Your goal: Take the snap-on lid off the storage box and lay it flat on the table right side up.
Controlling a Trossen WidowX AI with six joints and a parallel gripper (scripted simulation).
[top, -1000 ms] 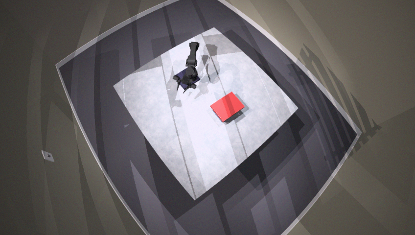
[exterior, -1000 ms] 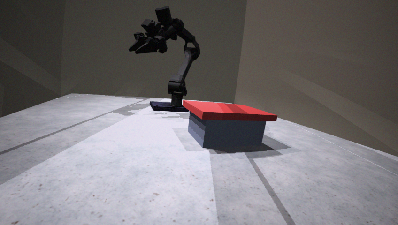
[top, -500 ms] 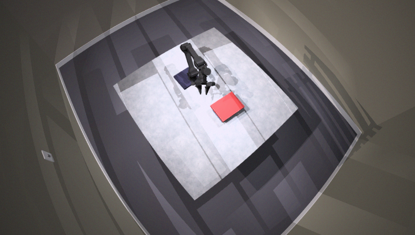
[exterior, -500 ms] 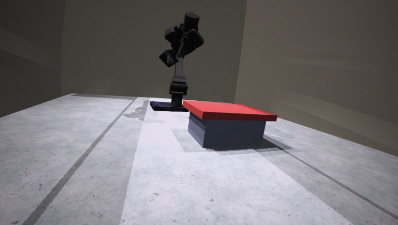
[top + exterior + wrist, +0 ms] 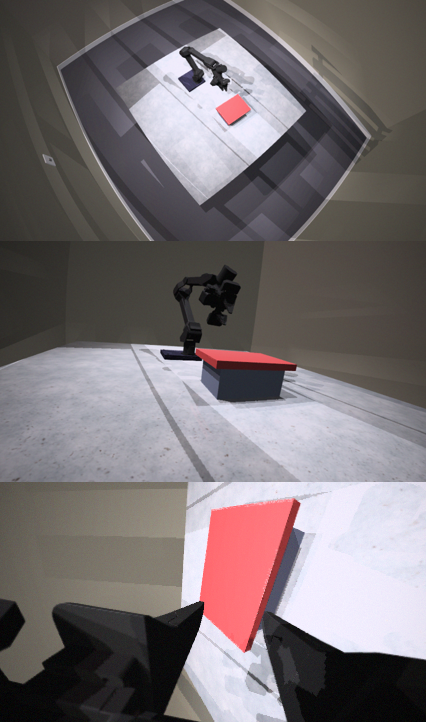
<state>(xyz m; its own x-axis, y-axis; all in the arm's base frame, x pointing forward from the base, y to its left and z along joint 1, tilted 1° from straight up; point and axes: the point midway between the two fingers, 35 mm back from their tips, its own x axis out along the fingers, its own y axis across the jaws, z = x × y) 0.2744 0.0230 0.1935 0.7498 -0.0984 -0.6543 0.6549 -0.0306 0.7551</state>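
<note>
Now: gripper tip 130 mm short of the red lid, 10 mm to the left of it and 110 mm above it. Round my gripper tip: storage box 130 mm ahead, 10 mm to the right, 150 mm below.
</note>
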